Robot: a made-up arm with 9 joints. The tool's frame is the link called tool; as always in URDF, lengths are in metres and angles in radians.
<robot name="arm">
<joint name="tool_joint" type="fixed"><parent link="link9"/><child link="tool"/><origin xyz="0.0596 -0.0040 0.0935" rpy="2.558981 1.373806 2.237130"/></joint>
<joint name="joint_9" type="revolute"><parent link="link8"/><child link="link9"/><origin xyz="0.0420 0.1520 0.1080" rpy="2.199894 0.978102 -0.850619"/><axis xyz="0 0 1"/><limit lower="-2.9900" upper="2.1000" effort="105" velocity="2.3"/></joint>
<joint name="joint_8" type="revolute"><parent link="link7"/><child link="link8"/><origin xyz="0.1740 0.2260 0.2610" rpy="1.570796 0.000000 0.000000"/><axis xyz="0 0 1"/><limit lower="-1.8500" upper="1.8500" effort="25" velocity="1.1"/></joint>
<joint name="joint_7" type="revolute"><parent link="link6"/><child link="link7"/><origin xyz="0.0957 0.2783 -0.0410" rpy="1.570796 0.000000 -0.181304"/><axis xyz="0 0 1"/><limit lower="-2.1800" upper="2.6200" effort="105" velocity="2.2"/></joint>
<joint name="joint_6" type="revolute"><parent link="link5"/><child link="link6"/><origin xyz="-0.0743 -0.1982 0.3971" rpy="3.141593 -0.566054 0.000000"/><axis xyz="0 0 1"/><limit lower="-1.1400" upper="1.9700" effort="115" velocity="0.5"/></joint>
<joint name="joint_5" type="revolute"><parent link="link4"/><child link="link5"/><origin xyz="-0.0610 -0.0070 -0.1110" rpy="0.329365 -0.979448 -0.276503"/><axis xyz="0 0 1"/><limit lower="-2.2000" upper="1.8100" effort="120" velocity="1.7"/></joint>
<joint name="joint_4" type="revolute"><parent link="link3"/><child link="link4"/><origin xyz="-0.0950 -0.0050 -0.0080" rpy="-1.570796 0.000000 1.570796"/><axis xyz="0 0 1"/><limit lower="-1.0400" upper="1.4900" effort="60" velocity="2.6"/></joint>
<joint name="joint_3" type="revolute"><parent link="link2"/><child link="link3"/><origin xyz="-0.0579 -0.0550 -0.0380" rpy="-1.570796 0.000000 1.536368"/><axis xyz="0 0 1"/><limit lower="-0.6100" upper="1.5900" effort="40" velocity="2.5"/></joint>
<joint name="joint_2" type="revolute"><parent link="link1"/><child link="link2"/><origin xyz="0.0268 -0.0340 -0.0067" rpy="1.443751 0.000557 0.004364"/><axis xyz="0 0 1"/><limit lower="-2.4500" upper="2.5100" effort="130" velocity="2.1"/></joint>
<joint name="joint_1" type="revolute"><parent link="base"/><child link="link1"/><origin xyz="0.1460 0.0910 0.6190" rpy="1.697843 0.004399 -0.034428"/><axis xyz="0 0 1"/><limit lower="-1.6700" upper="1.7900" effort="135" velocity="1.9"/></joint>
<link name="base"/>
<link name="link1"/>
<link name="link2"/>
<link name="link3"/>
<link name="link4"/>
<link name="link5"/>
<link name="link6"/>
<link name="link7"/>
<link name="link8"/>
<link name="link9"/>
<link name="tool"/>
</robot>
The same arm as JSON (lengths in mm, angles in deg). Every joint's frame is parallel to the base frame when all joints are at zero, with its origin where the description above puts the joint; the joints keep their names.
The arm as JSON. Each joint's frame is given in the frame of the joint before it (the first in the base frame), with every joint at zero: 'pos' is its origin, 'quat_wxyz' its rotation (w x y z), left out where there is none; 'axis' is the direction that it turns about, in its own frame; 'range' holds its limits. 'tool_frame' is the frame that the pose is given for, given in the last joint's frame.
{"length_unit": "mm", "angle_unit": "deg", "joints": [{"joint": "joint_1", "pos": [146.0, 91.0, 619.0], "axis": [-0.034701, -0.991333, -0.126704], "range": [-95.68, 102.56]}, {"joint": "joint_2", "pos": [27.0, 10.0, -33.0], "axis": [0.0, 0.0, -1.0], "range": [-140.37, 143.81]}, {"joint": "joint_3", "pos": [-56.0, 57.0, 38.0], "axis": [-1.0, 0.0, 0.0], "range": [-34.95, 91.1]}, {"joint": "joint_4", "pos": [8.0, 95.0, -5.0], "axis": [0.0, 1.0, 0.0], "range": [-59.59, 85.37]}, {"joint": "joint_5", "pos": [-7.0, -111.0, -61.0], "axis": [-0.096703, 0.527515, -0.844024], "range": [-126.05, 103.71]}, {"joint": "joint_6", "pos": [-222.0, 112.1, -375.0], "axis": [0.0, 0.0, 1.0], "range": [-65.32, 112.87]}, {"joint": "joint_7", "pos": [-291.0, 44.0, -41.0], "axis": [1.0, 0.0, 0.0], "range": [-124.9, 150.11]}, {"joint": "joint_8", "pos": [261.0, 174.0, 226.0], "axis": [0.0, 0.0, -1.0], "range": [-106.0, 106.0]}, {"joint": "joint_9", "pos": [152.0, 42.0, -108.0], "axis": [-0.166394, -0.929665, 0.328688], "range": [-171.31, 120.32]}], "tool_frame": {"pos": [-37.0, -65.0, 82.0], "quat_wxyz": [0.699561, -0.221287, 0.141556, 0.664537]}}
